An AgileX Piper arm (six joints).
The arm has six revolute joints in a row. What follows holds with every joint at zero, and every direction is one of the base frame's. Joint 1 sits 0.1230 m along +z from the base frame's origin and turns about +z. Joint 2 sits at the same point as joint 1 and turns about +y. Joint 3 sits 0.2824 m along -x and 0.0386 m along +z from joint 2 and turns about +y. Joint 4 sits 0.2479 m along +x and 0.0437 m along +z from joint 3 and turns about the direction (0.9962, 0, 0.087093). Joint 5 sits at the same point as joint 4 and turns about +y. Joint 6 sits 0.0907 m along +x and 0.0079 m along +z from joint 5 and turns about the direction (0.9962, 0, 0.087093). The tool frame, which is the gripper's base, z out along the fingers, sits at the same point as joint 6; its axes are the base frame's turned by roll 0.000, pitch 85.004 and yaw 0.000 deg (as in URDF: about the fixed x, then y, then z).
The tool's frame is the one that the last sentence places.
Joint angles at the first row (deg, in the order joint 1, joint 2, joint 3, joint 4, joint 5, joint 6):
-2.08, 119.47, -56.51, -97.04, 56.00, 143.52
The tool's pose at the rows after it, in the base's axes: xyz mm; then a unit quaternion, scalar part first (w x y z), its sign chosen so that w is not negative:
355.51 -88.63 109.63 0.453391 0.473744 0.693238 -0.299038
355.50 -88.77 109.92 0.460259 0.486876 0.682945 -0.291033
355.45 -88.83 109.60 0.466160 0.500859 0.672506 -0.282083
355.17 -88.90 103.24 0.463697 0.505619 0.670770 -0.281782
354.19 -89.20 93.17 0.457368 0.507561 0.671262 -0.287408
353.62 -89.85 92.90 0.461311 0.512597 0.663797 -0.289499
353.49 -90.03 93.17 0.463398 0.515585 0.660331 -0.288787
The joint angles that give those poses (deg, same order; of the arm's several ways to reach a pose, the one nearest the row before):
-2.08, 119.82, -56.51, -97.16, 56.89, 146.10
-2.08, 119.82, -56.50, -97.26, 57.07, 148.40
-2.08, 119.89, -56.50, -97.27, 57.15, 150.81
-2.08, 120.93, -56.51, -97.34, 57.25, 152.12
-2.08, 122.62, -56.50, -97.34, 57.65, 153.16
-2.08, 122.83, -56.51, -97.34, 58.46, 154.17
-2.08, 122.83, -56.51, -97.34, 58.68, 154.71

